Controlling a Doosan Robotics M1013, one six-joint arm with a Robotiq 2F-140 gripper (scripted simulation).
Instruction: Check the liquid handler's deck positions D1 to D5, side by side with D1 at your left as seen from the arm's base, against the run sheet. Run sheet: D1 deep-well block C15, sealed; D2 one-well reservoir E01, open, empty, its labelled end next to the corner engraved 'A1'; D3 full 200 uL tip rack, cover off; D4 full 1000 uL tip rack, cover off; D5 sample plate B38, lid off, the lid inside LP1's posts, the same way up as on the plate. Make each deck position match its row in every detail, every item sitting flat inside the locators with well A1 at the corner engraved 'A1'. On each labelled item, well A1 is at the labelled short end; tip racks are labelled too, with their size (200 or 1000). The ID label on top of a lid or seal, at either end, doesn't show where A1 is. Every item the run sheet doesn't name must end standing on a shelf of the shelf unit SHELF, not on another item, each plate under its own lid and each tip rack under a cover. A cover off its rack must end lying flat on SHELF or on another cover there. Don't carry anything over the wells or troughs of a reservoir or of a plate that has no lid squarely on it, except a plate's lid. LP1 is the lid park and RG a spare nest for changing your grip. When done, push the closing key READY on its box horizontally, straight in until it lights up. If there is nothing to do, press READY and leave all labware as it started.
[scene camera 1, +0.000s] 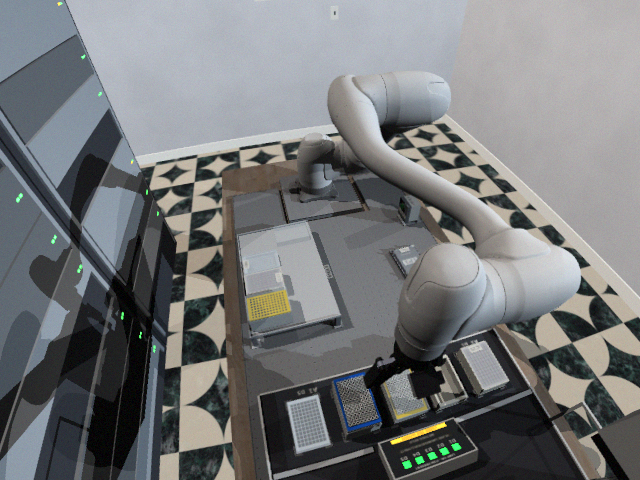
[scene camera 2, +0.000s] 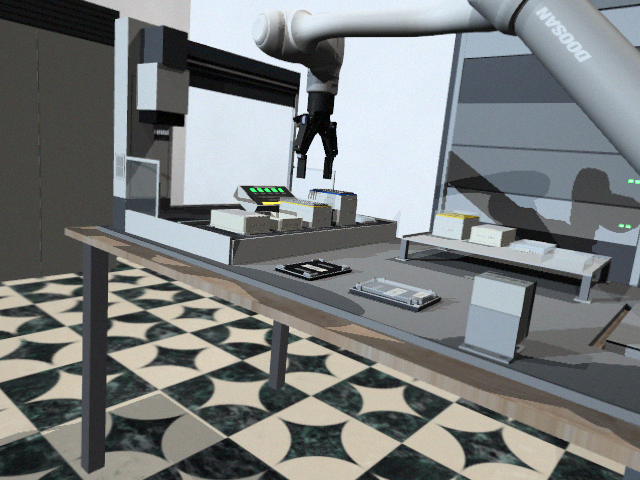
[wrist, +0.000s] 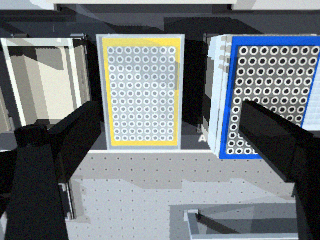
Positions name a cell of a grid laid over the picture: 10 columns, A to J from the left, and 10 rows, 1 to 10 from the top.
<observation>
My gripper shows in scene camera 1 (G8), in scene camera 2 (E4) and in the wrist view (F5). A blue-rimmed tip rack shows in scene camera 1 (F9), in scene camera 2 (F5) and in the wrist view (I3).
</observation>
